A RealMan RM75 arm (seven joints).
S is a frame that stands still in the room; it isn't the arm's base.
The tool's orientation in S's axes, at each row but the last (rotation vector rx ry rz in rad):
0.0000 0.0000 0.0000
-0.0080 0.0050 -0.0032
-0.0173 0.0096 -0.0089
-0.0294 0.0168 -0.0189
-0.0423 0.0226 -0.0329
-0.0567 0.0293 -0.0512
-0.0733 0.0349 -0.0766
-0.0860 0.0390 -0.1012
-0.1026 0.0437 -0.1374
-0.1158 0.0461 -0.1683
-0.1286 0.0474 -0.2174
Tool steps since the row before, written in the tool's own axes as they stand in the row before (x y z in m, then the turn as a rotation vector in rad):
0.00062 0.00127 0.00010 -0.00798 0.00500 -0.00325
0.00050 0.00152 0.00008 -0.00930 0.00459 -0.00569
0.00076 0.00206 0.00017 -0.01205 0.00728 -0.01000
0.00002 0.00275 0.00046 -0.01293 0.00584 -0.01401
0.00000 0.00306 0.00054 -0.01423 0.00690 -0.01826
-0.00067 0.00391 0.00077 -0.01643 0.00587 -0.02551
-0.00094 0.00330 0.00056 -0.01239 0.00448 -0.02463
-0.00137 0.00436 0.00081 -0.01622 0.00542 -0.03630
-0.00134 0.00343 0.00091 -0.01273 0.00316 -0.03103
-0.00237 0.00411 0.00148 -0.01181 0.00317 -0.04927
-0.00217 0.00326 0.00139 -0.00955 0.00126 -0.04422
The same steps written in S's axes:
0.00062 0.00127 0.00010 -0.00798 0.00500 -0.00325
0.00051 0.00152 0.00007 -0.00931 0.00457 -0.00568
0.00078 0.00206 0.00013 -0.01208 0.00721 -0.01001
0.00008 0.00276 0.00038 -0.01306 0.00567 -0.01396
0.00011 0.00308 0.00041 -0.01442 0.00660 -0.01822
-0.00045 0.00398 0.00056 -0.01689 0.00528 -0.02534
-0.00067 0.00339 0.00034 -0.01294 0.00365 -0.02449
-0.00089 0.00453 0.00047 -0.01716 0.00400 -0.03605
-0.00082 0.00366 0.00059 -0.01374 0.00181 -0.03071
-0.00158 0.00459 0.00107 -0.01384 -0.00036 -0.04884
-0.00134 0.00380 0.00102 -0.01174 -0.00210 -0.04366

